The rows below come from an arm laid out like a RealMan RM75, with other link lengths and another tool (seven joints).
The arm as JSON. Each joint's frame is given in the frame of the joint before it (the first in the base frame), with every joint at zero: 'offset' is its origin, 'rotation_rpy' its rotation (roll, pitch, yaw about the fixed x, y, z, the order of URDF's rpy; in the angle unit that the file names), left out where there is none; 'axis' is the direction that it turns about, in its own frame. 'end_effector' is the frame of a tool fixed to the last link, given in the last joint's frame.
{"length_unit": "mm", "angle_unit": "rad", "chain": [
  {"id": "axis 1", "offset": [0.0, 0.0, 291.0], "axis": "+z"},
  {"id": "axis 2", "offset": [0.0, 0.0, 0.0], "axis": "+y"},
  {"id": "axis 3", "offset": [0.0, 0.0, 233.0], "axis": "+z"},
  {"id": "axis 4", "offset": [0.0, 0.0, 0.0], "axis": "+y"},
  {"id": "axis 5", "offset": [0.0, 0.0, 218.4], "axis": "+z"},
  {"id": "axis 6", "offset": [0.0, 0.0, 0.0], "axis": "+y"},
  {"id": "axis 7", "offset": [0.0, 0.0, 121.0], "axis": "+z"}
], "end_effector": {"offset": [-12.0, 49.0, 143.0], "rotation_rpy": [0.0, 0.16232, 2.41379]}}
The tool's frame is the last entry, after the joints.
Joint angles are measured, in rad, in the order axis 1, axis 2, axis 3, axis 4, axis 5, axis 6, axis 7. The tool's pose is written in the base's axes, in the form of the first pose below.
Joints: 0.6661 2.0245 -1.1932 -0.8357 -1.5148 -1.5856 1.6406
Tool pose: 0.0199, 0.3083, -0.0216, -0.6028, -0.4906, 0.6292, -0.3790, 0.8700, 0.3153
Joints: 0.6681 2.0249 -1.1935 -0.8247 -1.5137 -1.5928 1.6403
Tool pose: 0.0205, 0.3064, -0.0221, -0.6024, -0.4816, 0.6366, -0.3759, 0.8747, 0.3060
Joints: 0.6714 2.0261 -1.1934 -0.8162 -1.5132 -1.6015 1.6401
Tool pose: 0.0202, 0.3041, -0.0225, -0.5997, -0.4747, 0.6442, -0.3762, 0.8778, 0.2966
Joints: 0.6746 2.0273 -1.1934 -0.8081 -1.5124 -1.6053 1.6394
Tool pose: 0.0199, 0.3030, -0.0232, -0.5984, -0.4693, 0.6494, -0.3748, 0.8803, 0.2909
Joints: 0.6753 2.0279 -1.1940 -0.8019 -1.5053 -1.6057 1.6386
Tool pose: 0.0191, 0.3029, -0.0228, -0.5953, -0.4651, 0.6551, -0.3692, 0.8826, 0.2911
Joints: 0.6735 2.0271 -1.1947 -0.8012 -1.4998 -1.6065 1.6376
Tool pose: 0.0189, 0.3029, -0.0218, -0.5929, -0.4648, 0.6576, -0.3669, 0.8829, 0.2932
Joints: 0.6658 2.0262 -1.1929 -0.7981 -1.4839 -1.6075 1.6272
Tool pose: 0.0191, 0.3036, -0.0191, -0.5839, -0.4683, 0.6631, -0.3590, 0.8816, 0.3065
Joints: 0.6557 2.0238 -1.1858 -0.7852 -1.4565 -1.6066 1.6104
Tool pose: 0.0197, 0.3066, -0.0140, -0.5710, -0.4711, 0.6723, -0.3380, 0.8812, 0.3305
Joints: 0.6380 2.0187 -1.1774 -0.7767 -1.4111 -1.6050 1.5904
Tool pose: 0.0198, 0.3113, -0.0044, -0.5496, -0.4805, 0.6834, -0.3071, 0.8770, 0.3696
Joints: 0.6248 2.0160 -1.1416 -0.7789 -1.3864 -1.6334 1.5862
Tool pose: 0.0189, 0.3125, 0.0103, -0.5204, -0.4900, 0.6994, -0.2845, 0.8717, 0.3990
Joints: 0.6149 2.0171 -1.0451 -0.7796 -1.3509 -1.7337 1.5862
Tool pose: 0.0143, 0.3055, 0.0439, -0.4330, -0.5130, 0.7411, -0.2607, 0.8584, 0.4419
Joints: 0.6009 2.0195 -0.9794 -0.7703 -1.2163 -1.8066 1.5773
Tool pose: 0.0039, 0.3016, 0.0893, -0.2886, -0.5610, 0.7759, -0.1919, 0.8278, 0.5272
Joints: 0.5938 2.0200 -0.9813 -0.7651 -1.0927 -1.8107 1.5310
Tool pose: -0.0036, 0.3028, 0.1147, -0.1924, -0.6255, 0.7561, -0.1419, 0.7802, 0.6093
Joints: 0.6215 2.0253 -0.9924 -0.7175 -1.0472 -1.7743 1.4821
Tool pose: -0.0103, 0.3150, 0.1150, -0.1734, -0.6467, 0.7428, -0.0996, 0.7619, 0.6400
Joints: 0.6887 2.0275 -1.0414 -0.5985 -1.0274 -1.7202 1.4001
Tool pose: -0.0183, 0.3310, 0.0910, -0.1959, -0.6340, 0.7481, -0.0816, 0.7708, 0.6318
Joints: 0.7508 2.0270 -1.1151 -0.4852 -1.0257 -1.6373 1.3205
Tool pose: -0.0211, 0.3466, 0.0525, -0.2736, -0.6094, 0.7442, -0.0904, 0.7866, 0.6109
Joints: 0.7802 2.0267 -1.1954 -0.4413 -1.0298 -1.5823 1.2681
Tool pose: -0.0201, 0.3470, 0.0205, -0.3323, -0.6009, 0.7270, -0.1435, 0.7940, 0.5908
